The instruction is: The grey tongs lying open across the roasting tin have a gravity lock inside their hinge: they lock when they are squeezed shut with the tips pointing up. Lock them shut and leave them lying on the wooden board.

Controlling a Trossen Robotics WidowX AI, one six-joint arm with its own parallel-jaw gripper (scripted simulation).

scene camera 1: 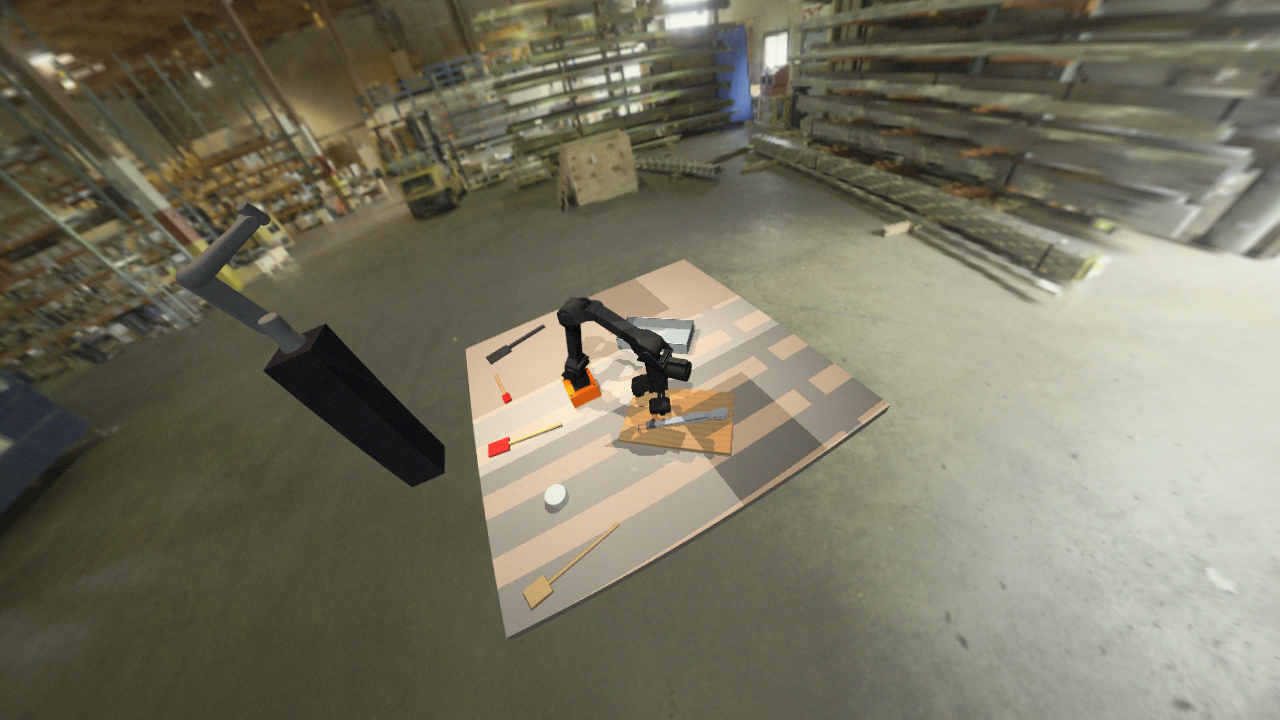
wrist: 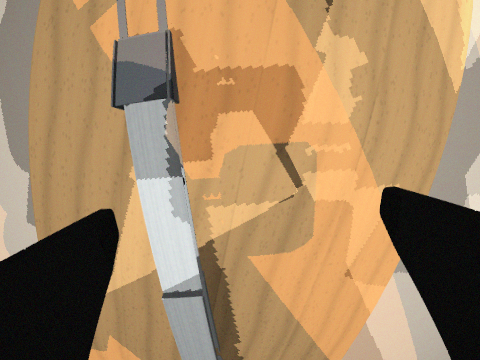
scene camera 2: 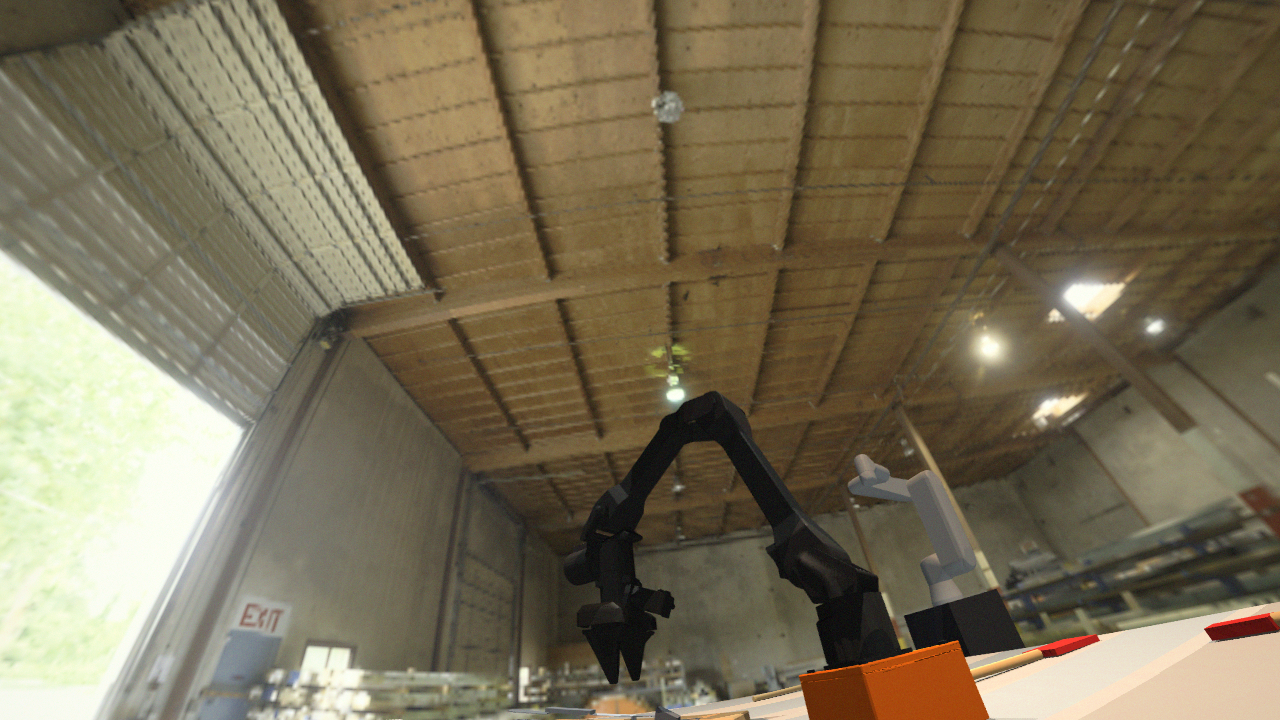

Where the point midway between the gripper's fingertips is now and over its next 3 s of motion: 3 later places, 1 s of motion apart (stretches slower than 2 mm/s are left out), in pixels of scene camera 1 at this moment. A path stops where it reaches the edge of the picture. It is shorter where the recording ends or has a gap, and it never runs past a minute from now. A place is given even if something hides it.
My gripper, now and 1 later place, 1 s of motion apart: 662,404; 628,384
